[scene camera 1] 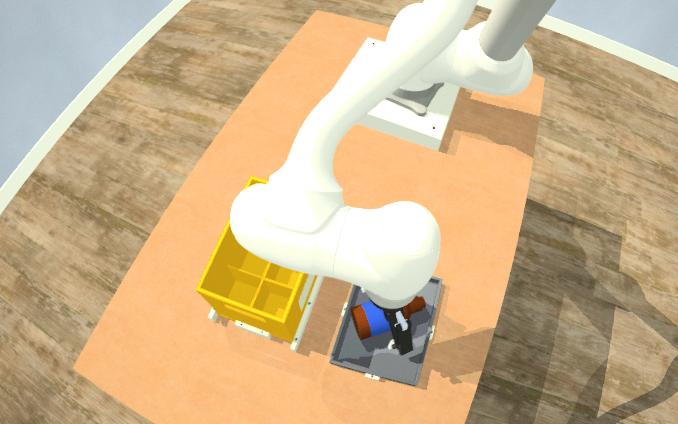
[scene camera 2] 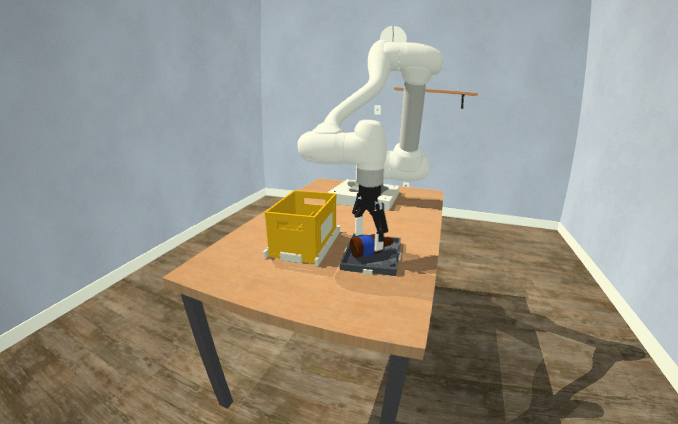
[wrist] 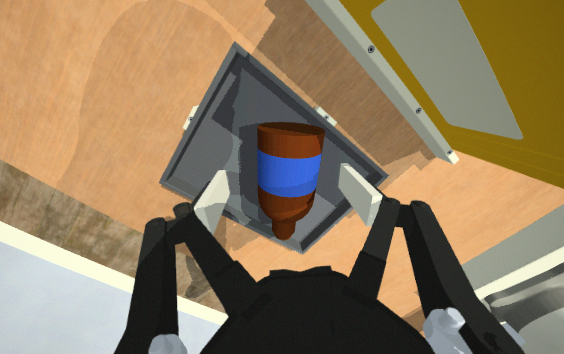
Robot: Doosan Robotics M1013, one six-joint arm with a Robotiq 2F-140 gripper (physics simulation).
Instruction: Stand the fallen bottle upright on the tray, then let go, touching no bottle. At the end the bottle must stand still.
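Places are measured from the arm's base along level axes (x back, y right, z up), in centimetres.
Pixels of known places: gripper, between the fingertips: [scene camera 1: 381, 316] [scene camera 2: 368, 241] [wrist: 284, 178]; arm's base, origin of its link: [scene camera 1: 406, 87] [wrist: 525, 293].
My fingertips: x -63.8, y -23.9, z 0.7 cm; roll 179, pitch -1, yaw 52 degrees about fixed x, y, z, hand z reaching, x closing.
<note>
For each thing: its top centre in the pictures, then the offset to it from my fingertips.
- fallen bottle, centre of its top: [wrist: 289, 206] [scene camera 1: 392, 308] [scene camera 2: 373, 235] dx +2.1, dy -1.2, dz +2.0 cm
- shallow grey tray, centre of its top: [wrist: 278, 179] [scene camera 1: 388, 319] [scene camera 2: 373, 249] dx +1.1, dy -1.5, dz -3.3 cm
- yellow crate, centre of its top: [scene camera 1: 265, 243] [scene camera 2: 303, 201] dx -1.6, dy +25.8, dz +11.7 cm
- pale rail, centre of its top: [wrist: 396, 82] [scene camera 2: 328, 240] dx +0.4, dy +16.1, dz -2.9 cm
The fallen bottle [scene camera 1: 375, 320] [scene camera 2: 367, 246] [wrist: 288, 175] is brown with a blue band. It lies on its side in the shallow grey tray [scene camera 1: 395, 369] [scene camera 2: 351, 266] [wrist: 200, 155]. In the wrist view its base points up the picture and its neck points down, towards the gripper body. My gripper [scene camera 1: 378, 317] [scene camera 2: 369, 241] [wrist: 284, 178] is open. Its two pale fingertips stand one on each side of the bottle in the wrist view, with gaps to both sides. In scene camera 1 the wrist hides part of the bottle.
A yellow crate [scene camera 1: 275, 325] [scene camera 2: 290, 242] [wrist: 525, 75] with inner dividers stands beside the tray, left of it in both scene views. A pale rail [wrist: 390, 75] runs along the crate's tray side. Small pale brackets hold the tray's edges. The arm's white base plate [scene camera 1: 410, 125] is farther back.
</note>
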